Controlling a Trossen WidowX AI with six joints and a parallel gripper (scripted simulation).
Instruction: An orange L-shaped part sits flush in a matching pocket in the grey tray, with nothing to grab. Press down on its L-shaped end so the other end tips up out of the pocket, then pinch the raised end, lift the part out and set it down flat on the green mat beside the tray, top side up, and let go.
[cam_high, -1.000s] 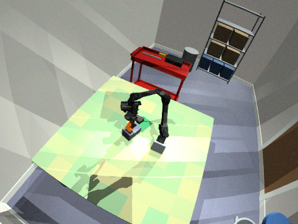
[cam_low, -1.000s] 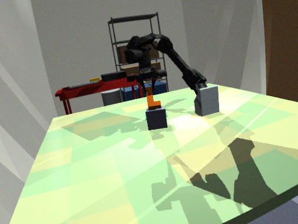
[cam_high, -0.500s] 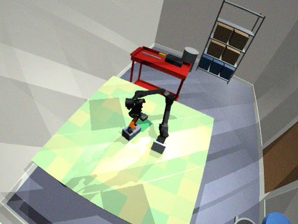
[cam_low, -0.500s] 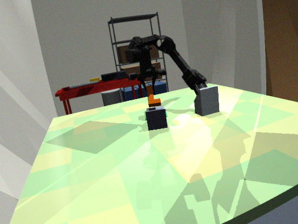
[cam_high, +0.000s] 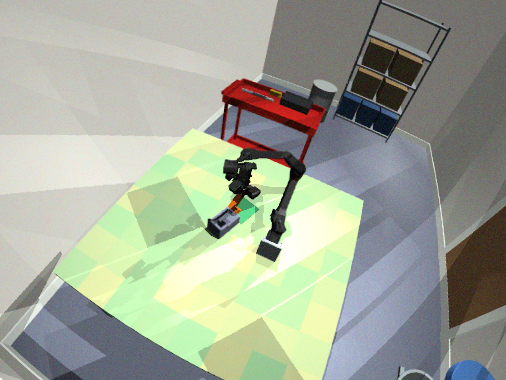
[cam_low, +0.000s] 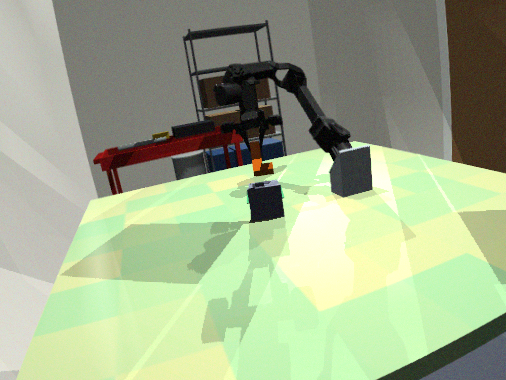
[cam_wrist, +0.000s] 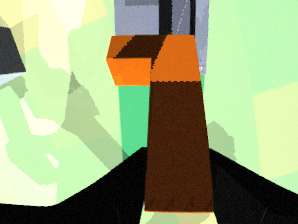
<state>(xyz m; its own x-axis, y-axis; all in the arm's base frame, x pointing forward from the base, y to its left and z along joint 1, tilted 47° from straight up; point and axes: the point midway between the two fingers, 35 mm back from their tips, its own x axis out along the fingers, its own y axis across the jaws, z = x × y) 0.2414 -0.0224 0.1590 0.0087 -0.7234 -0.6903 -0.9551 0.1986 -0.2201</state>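
Right now the green mat is 17 cm below my gripper tip, 4 cm to the right of it and 2 cm behind it. Also, from my gripper tip: orange l-shaped part (3 cm to the left, 3 cm below, 1 cm behind).
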